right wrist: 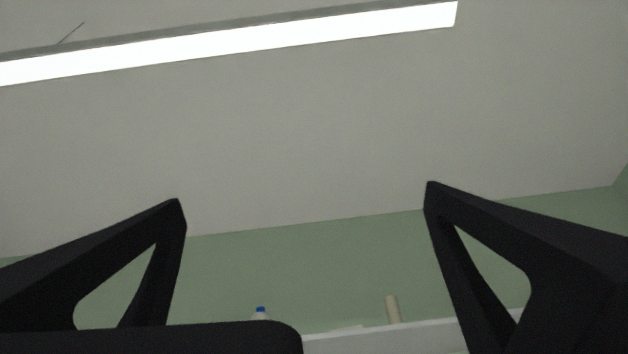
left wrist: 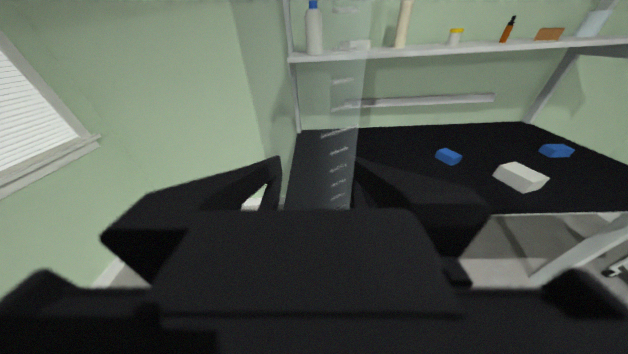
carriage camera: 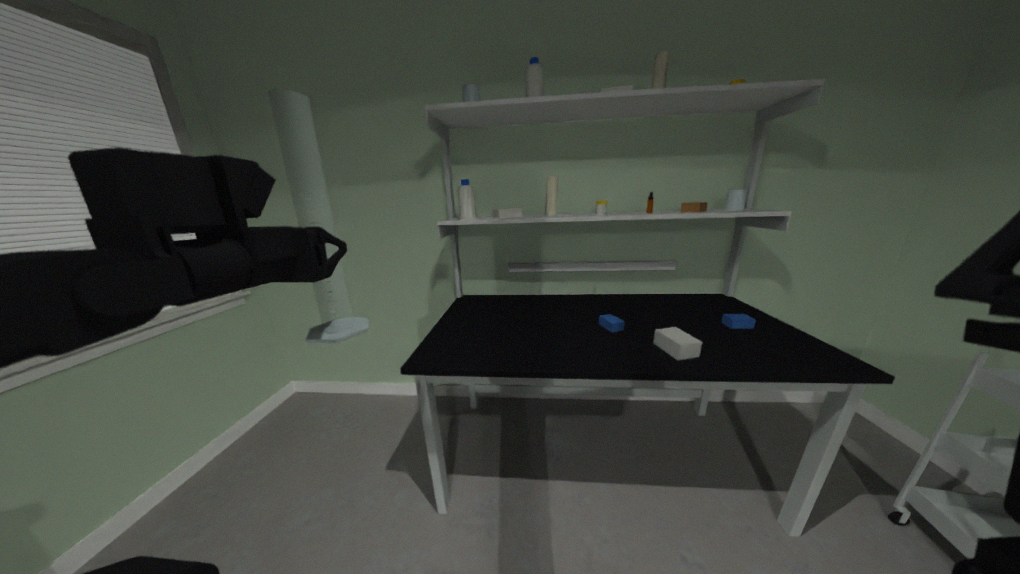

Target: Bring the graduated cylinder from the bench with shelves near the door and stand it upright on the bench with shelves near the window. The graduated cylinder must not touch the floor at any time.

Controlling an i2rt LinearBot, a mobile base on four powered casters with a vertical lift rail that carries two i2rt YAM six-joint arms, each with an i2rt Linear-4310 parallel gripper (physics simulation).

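Frame: origin at the left arm's base, x up, y back, z right, level; metres.
Seen in the pictures: left gripper, between the fingertips: (left wrist: 313,163) (carriage camera: 332,246); right gripper, between the fingertips: (right wrist: 303,203).
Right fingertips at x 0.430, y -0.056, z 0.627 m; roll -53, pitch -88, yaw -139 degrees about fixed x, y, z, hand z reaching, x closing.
A point is followed by its place in that frame.
The graduated cylinder (carriage camera: 303,157) @(x 0.482, y -0.290, z 0.026 m) (left wrist: 345,100) @(x 0.408, y -0.287, z 0.023 m), tall and translucent, is held nearly upright, its top leaning slightly left in the carriage view, with its foot below the fingers. My left gripper (carriage camera: 335,249) @(x 0.358, y -0.326, z 0.012 m) (left wrist: 313,163) @(x 0.358, y -0.326, z 0.012 m) is shut on it around the tube. The cylinder hangs in the air to the left of the bench. The bench with shelves (carriage camera: 513,349) @(x -0.114, y -0.813, z 0.266 m) (left wrist: 395,137) @(x -0.114, y -1.262, z 0.526 m) has a black top and stands ahead, with a window (carriage camera: 85,121) @(x 0.797, y -1.038, z -1.437 m) (left wrist: 30,120) @(x 0.128, y -1.210, z -1.431 m) on the left wall. My right gripper (right wrist: 303,203) @(x 0.430, y -0.057, z 0.627 m) is open and empty, pointing up towards the ceiling.
Two blue blocks (carriage camera: 611,322) @(x -0.074, y -0.952, z 0.667 m) (carriage camera: 738,320) @(x -0.078, y -0.960, z 1.182 m) and a white block (carriage camera: 676,342) @(x -0.057, y -0.750, z 0.821 m) lie on the bench top. Bottles, boxes and jars stand on the lower shelf (carriage camera: 613,217) @(x 0.336, y -1.115, z 0.695 m) and the upper shelf (carriage camera: 620,103) @(x 0.781, y -1.197, z 0.716 m). A white cart (carriage camera: 941,435) @(x -0.426, y -0.714, z 1.792 m) stands at the right. The bench's front left leg (carriage camera: 432,449) @(x -0.503, y -0.720, z -0.063 m) reaches the floor.
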